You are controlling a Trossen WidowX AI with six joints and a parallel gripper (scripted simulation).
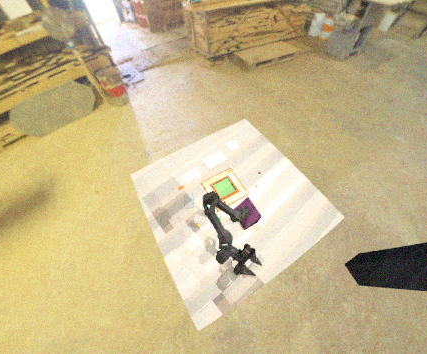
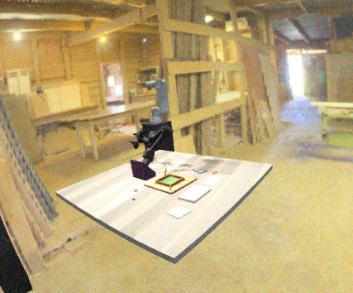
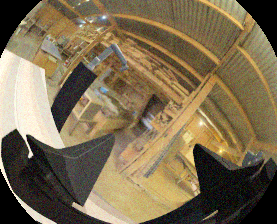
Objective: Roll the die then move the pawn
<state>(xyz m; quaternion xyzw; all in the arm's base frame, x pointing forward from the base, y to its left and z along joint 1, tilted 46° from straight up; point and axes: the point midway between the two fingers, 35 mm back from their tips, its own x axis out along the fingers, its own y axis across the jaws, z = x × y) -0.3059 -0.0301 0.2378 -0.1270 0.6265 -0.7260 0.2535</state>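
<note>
The white die is 52 cm ahead of my gripper tip, 35 cm to the right of it and 25 cm below it. Round my gripper tip: red pawn: 50 cm ahead, 5 cm to the right, 24 cm below; then green pawn: 40 cm ahead, 4 cm to the left, 25 cm below; then green tray: 62 cm ahead, 10 cm to the right, 26 cm below.
</note>
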